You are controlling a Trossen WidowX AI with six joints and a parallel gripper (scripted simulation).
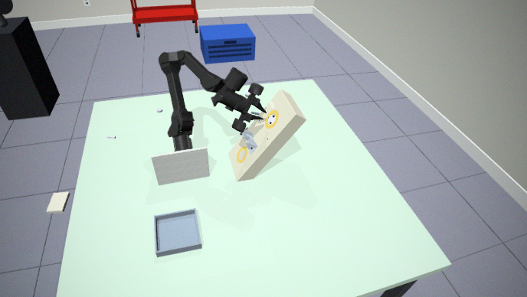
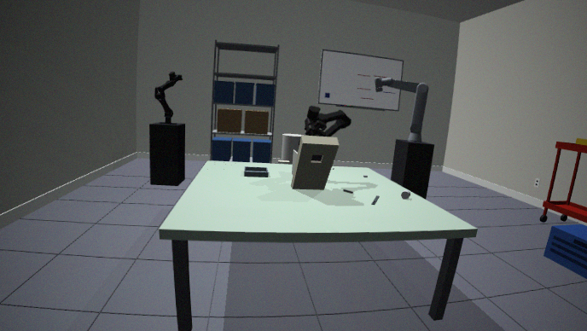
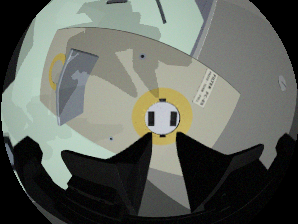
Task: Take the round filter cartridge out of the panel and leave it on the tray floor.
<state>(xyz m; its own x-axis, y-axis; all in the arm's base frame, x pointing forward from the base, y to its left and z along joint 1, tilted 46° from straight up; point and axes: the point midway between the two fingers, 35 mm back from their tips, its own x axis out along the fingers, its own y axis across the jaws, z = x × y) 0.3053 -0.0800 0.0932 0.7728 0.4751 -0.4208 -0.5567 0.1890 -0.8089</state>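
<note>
Right now my gripper tip is 40 mm short of the filter cartridge and 30 mm above it. Round my gripper tip: service panel: 110 mm below; tray: 370 mm behind, 300 mm to the right, 250 mm below.
</note>
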